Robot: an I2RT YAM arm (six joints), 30 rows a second.
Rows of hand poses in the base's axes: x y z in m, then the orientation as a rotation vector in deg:
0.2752, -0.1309, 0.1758, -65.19, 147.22, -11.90
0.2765, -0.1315, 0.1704, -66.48, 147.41, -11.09
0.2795, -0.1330, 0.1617, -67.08, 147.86, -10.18
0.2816, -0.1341, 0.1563, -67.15, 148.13, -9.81
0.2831, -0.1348, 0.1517, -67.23, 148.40, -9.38
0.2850, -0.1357, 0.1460, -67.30, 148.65, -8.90
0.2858, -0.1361, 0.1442, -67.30, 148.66, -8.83
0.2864, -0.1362, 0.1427, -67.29, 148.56, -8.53
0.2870, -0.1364, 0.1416, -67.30, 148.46, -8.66
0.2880, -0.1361, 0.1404, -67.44, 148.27, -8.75
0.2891, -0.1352, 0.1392, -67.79, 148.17, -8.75
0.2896, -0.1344, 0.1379, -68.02, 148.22, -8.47
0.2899, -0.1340, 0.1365, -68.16, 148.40, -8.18
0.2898, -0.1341, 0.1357, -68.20, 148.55, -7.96
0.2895, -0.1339, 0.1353, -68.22, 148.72, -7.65
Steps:
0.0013, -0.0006, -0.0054, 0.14, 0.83, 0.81
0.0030, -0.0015, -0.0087, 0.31, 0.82, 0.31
0.0021, -0.0011, -0.0054, 0.14, 0.34, -0.01
0.0015, -0.0007, -0.0046, 0.18, 0.36, 0.00
0.0019, -0.0009, -0.0057, 0.22, 0.35, 0.01
0.0008, -0.0004, -0.0018, 0.04, 0.03, 0.00
0.0006, -0.0001, -0.0015, 0.23, -0.02, 0.06
0.0006, -0.0002, -0.0011, -0.06, -0.11, 0.03
0.0010, 0.0003, -0.0012, -0.04, -0.13, 0.14
0.0011, 0.0009, -0.0012, -0.06, 0.05, 0.24
0.0005, 0.0008, -0.0013, 0.11, 0.20, 0.15
0.0003, 0.0004, -0.0014, 0.10, 0.27, 0.06
-0.0001, -0.0001, -0.0008, 0.08, 0.20, 0.00
-0.0003, 0.0002, -0.0004, 0.14, 0.23, -0.01

